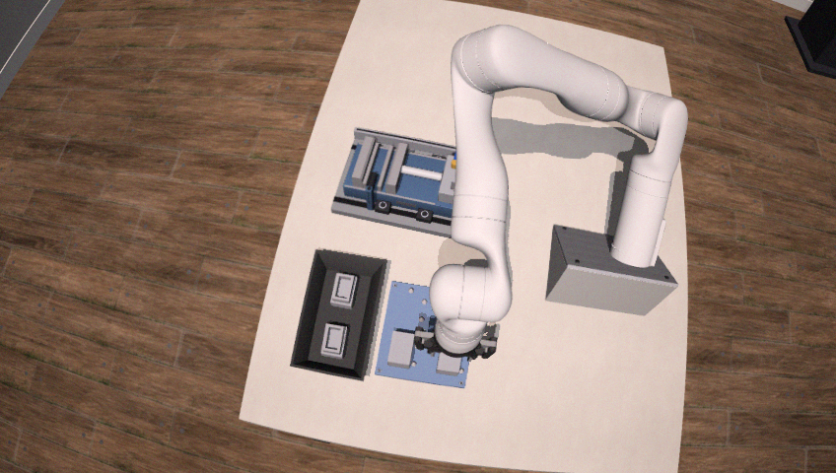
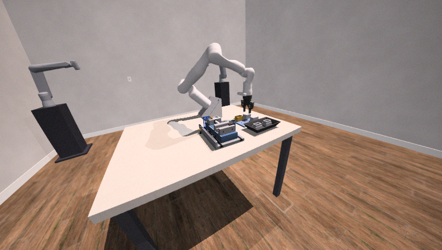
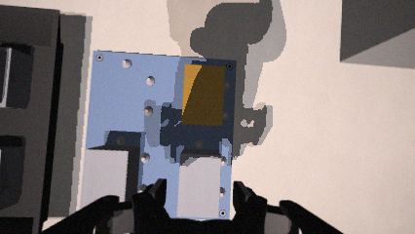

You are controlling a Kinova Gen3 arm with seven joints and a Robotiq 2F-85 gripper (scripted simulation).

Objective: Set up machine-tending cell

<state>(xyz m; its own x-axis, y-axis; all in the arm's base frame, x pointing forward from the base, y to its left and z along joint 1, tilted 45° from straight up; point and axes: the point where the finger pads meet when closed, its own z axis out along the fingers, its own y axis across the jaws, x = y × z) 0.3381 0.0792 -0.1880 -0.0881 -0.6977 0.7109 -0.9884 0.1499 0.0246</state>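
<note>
My hand is 90 mm to the left of the brass blank, 40 mm above it and 10 mm past it. From my hand the other things lie so: white rod (360 mm to the right, 70 mm ahead, 10 mm above); hose block (340 mm to the right, 10 mm above); blue vise (360 mm to the right, 90 mm ahead, 30 mm below).
</note>
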